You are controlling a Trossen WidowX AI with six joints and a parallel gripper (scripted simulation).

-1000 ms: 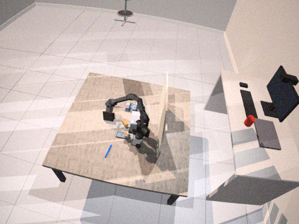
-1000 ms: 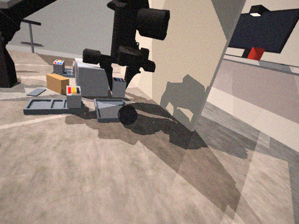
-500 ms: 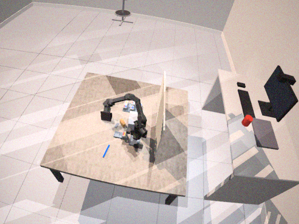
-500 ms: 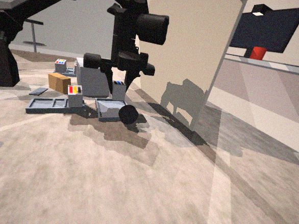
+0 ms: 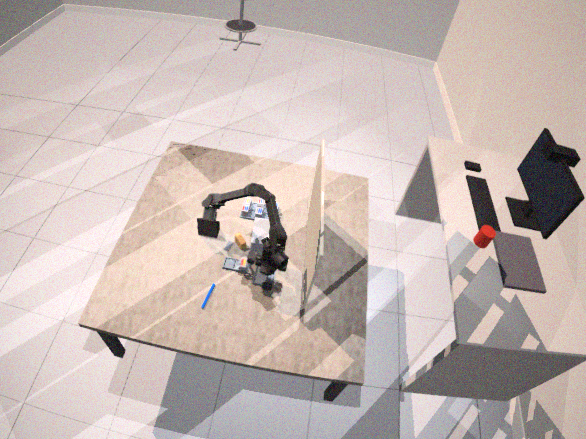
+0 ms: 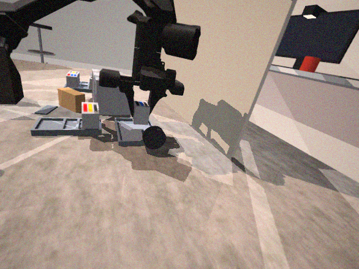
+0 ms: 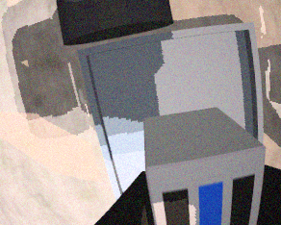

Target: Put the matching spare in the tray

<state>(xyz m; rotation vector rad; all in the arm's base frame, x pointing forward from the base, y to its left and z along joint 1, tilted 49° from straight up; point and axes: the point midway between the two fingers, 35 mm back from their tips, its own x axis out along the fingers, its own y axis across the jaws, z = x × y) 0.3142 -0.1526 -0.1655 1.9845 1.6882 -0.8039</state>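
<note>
Now: gripper tip 40 mm above the grey tray. Round my gripper tip: grey spare block 20 mm above; then slotted grey holder 150 mm behind, 40 mm to the left, 40 mm below; then dark cylinder 80 mm to the right, 20 mm below, 10 mm ahead.
</note>
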